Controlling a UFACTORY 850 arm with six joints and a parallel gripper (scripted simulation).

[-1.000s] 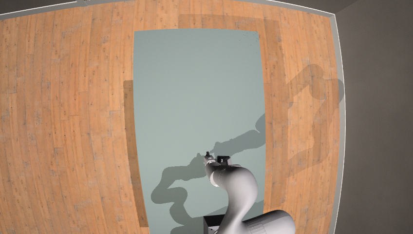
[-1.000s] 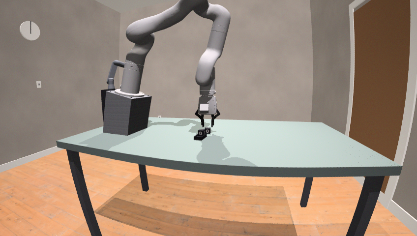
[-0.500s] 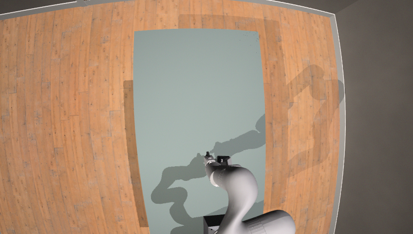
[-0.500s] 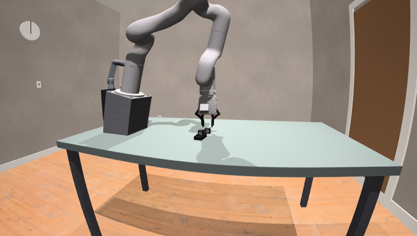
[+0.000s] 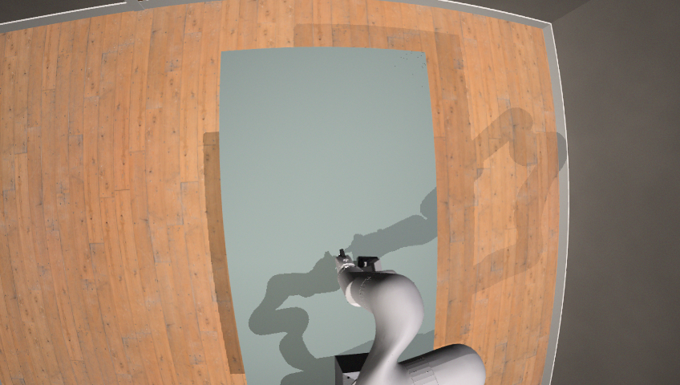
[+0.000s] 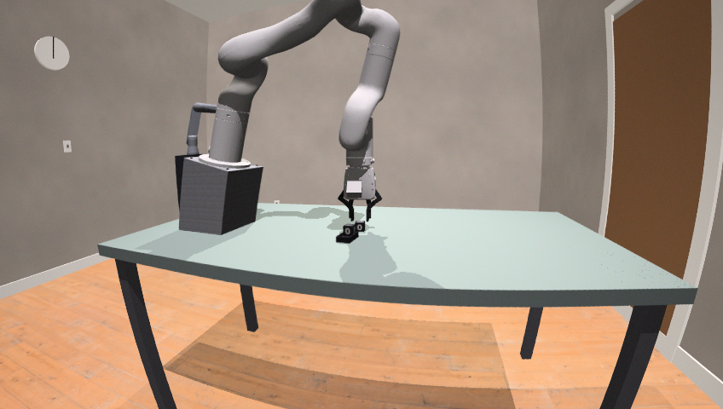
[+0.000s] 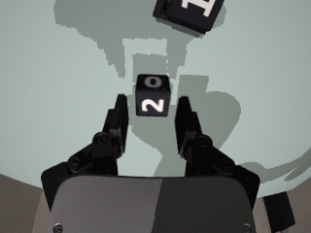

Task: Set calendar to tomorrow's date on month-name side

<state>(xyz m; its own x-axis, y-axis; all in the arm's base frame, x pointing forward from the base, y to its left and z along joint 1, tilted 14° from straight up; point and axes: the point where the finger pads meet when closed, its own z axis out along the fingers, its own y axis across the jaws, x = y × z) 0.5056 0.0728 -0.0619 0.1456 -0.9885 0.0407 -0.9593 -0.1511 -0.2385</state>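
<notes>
The black cube is 4 cm below my hand. Also, from my hand: black tray 11 cm to the right, 4 cm below, 1 cm behind.
</notes>
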